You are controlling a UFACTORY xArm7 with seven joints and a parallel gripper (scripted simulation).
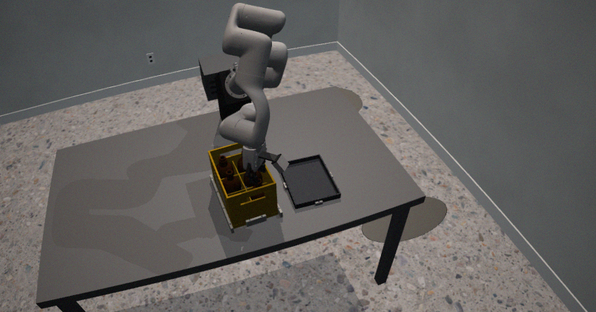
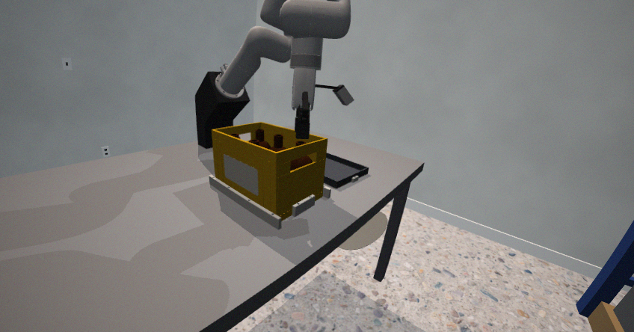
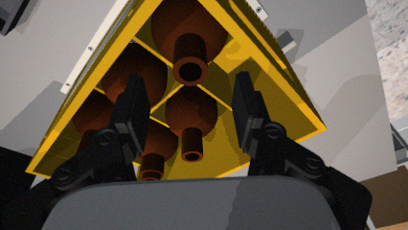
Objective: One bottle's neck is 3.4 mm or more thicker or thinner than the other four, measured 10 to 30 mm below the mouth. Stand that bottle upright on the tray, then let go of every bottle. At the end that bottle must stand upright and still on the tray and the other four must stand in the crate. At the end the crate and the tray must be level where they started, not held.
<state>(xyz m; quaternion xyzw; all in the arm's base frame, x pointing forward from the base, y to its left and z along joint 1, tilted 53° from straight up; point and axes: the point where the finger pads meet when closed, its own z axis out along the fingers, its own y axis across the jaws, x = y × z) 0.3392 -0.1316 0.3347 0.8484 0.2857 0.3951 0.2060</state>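
The yellow crate is 120 mm below my hand, 100 mm behind it and 20 mm to the right of it. Also, from my hand: black tray: 240 mm to the left, 190 mm below, 10 mm behind.
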